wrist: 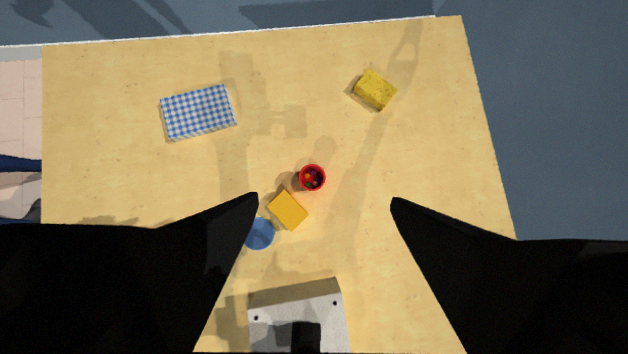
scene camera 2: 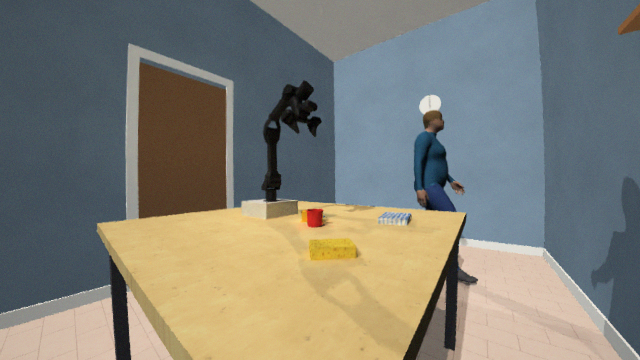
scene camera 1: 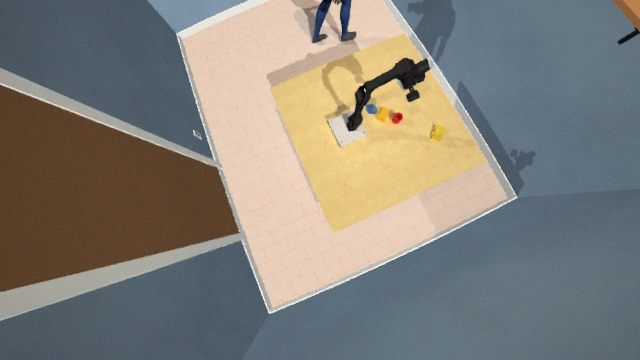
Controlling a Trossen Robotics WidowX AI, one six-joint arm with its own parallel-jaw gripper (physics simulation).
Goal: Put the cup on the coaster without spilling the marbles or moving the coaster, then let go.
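Frame: origin at the arm's base, x up, y back, z right, level; centimetres.
Seen in the pictures: gripper, between the fingertips: (wrist: pixel 325 200) (scene camera 2: pixel 307 135) (scene camera 1: pixel 409 91); arm's base, origin of its link: (wrist: pixel 306 338) (scene camera 2: pixel 271 201) (scene camera 1: pixel 351 127).
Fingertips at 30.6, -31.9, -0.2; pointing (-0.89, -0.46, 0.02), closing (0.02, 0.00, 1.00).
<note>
Offsets run from my fingertips to a thing's top centre, as dx, dy, dz.
The red cup {-31.8, -4.8, +0.3} (scene camera 1: pixel 397 118) (scene camera 2: pixel 315 218) (wrist: pixel 312 177) stands upright on the table, with several coloured marbles inside in the wrist view. The round blue coaster {-37.9, +10.9, -14.0} (scene camera 1: pixel 371 109) (wrist: pixel 259 233) lies flat on the table, apart from the cup, on the far side of an orange-yellow block from it. The left finger slightly overlaps the coaster's edge in the wrist view. The coaster is largely hidden in scene camera 2. My gripper (scene camera 2: pixel 306 133) (wrist: pixel 325 200) is open and empty, pointing down high above the table. Its fingertips cannot be made out clearly in scene camera 1.
The orange-yellow block {-33.6, +4.0, -5.7} (scene camera 1: pixel 383 114) (scene camera 2: pixel 304 215) (wrist: pixel 288 210) stands between cup and coaster. A yellow sponge {-35.3, -33.2, +18.8} (scene camera 1: pixel 438 133) (scene camera 2: pixel 332 249) (wrist: pixel 375 90) and a blue checked cloth {-35.8, -22.8, -32.6} (scene camera 2: pixel 395 218) (wrist: pixel 198 112) lie farther out. The arm stands on a pale base (scene camera 1: pixel 343 137) (scene camera 2: pixel 256 208) (wrist: pixel 330 320).
</note>
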